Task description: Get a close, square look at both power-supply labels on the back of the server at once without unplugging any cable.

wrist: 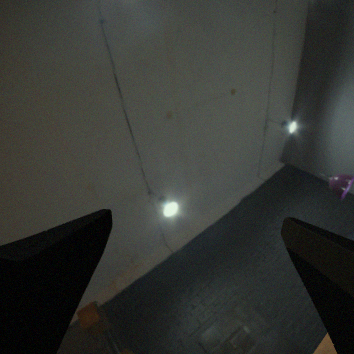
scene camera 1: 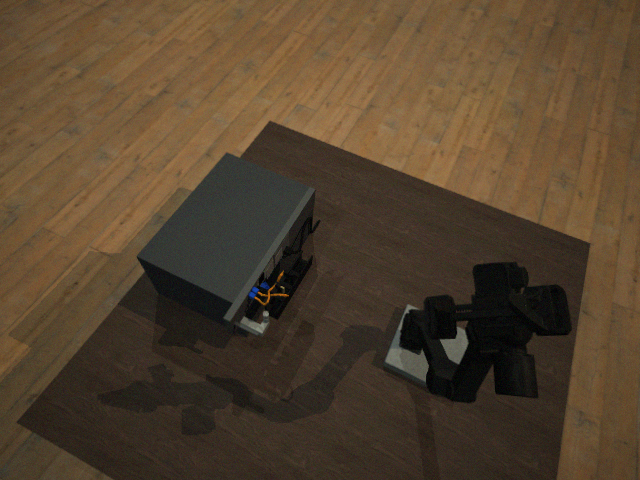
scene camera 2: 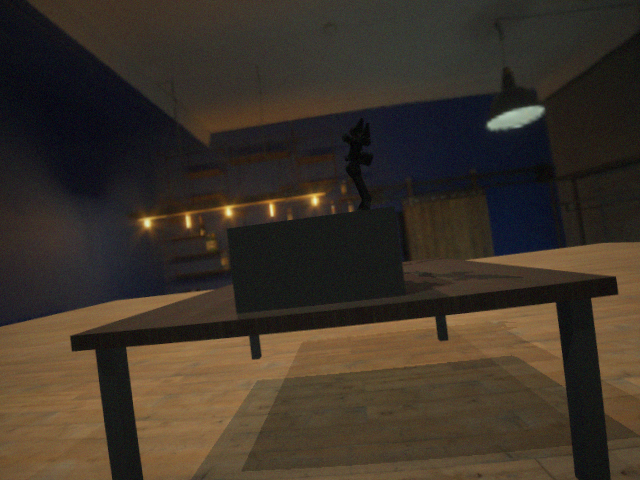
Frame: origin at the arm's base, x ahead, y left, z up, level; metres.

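Where they show: gripper, fingertip midpoint: point(wrist: 198, 222) point(scene camera 1: 469, 301) point(scene camera 2: 364, 120); arm's base at its link origin: point(scene camera 1: 412, 340).
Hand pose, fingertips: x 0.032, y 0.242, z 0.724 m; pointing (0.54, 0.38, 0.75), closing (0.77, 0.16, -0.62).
Each offset is from my fingertips to the top centre of the thing. "spot": to the spot under its first point.
A dark grey server box point(scene camera 1: 227, 232) point(scene camera 2: 315, 263) sits on the table. Its open back faces the arm in scene camera 1. Orange cables @[spot: 0.364 m ahead, 0.103 m right, 0.519 m down] point(scene camera 1: 268, 297) with blue connectors @[spot: 0.410 m ahead, 0.109 m right, 0.543 m down] point(scene camera 1: 254, 292) and black cables show there. The power-supply labels cannot be made out in any view. My black arm point(scene camera 1: 480, 330) point(scene camera 2: 356, 173) stands on a pale base plate point(scene camera 1: 405, 357), apart from the box. My gripper point(scene camera 2: 364, 125) point(wrist: 198, 222) is raised high and points upward; its fingers are wide open and empty. The wrist view shows the ceiling and a dark wall, and the server does not show there.
A small pale bracket @[spot: 0.384 m ahead, 0.046 m right, 0.610 m down] point(scene camera 1: 253, 326) with a round knob @[spot: 0.358 m ahead, 0.070 m right, 0.567 m down] point(scene camera 1: 265, 316) sticks out at the box's lower back corner. The dark table point(scene camera 1: 413, 217) point(scene camera 2: 361, 316) carries box and arm. A lamp point(scene camera 2: 516, 116) hangs in the room behind. A ceiling light point(wrist: 170, 209) shines in the wrist view.
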